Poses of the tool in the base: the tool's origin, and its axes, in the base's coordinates. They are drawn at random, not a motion.
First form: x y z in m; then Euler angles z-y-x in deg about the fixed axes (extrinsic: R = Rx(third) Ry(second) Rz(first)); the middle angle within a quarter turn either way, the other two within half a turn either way.
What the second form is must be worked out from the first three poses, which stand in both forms.
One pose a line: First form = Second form
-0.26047 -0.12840 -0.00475 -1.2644 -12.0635 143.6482 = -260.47 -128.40 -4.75 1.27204 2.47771 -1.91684
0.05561 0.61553 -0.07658 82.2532 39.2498 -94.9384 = 55.61 615.53 -76.58 -0.18982 1.63751 0.88394
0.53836 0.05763 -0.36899 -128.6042 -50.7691 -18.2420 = 538.36 57.63 -368.99 1.29932 0.92647 2.89137
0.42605 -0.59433 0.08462 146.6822 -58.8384 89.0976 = 426.05 -594.33 84.62 -2.13882 1.56265 -2.59778
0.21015 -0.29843 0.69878 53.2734 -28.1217 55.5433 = 210.15 -298.43 698.78 2.81340 1.04836 -2.14587
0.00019 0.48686 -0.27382 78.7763 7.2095 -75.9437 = 0.19 486.86 -273.82 -0.16448 1.32745 1.44113
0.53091 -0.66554 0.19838 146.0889 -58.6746 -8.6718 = 530.91 -665.54 198.38 -0.41518 1.03101 3.05009
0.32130 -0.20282 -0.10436 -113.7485 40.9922 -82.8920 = 321.30 -202.82 -104.36 2.80872 1.47726 0.85153
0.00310 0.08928 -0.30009 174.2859 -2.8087 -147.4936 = 3.10 89.28 -300.09 1.54781 2.57237 1.66184
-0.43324 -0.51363 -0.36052 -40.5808 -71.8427 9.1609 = -433.24 -513.63 -360.52 2.26521 1.25807 -3.08943
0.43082 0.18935 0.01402 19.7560 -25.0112 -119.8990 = 430.82 189.35 14.02 -0.98751 2.03950 2.06451
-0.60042 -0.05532 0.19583 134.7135 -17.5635 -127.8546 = -600.42 -55.32 195.83 1.01077 2.19574 1.95206
